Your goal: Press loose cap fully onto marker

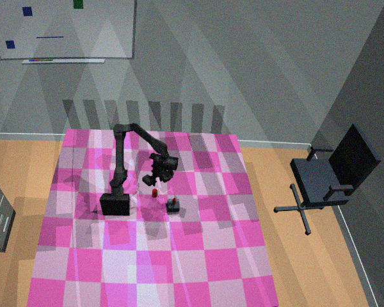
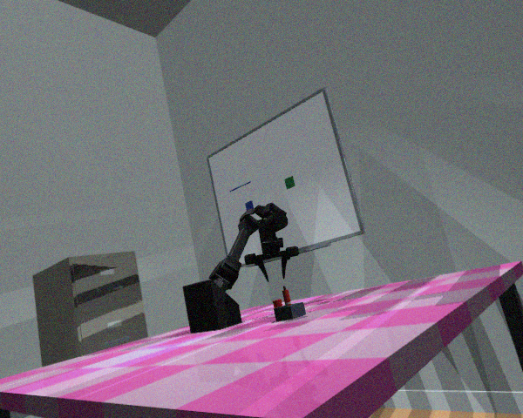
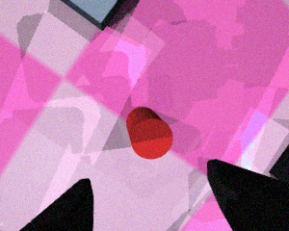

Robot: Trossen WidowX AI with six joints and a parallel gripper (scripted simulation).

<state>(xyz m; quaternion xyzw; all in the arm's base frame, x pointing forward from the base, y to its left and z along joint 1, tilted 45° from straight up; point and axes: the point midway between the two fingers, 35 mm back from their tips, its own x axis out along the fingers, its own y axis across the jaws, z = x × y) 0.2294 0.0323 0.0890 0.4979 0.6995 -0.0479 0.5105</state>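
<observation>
My gripper tip is now 1 cm past the red cap and 9 cm above it. From my gripper tip the other things lie so: grey holder block: 10 cm ahead, 9 cm to the right, 10 cm below.
</observation>
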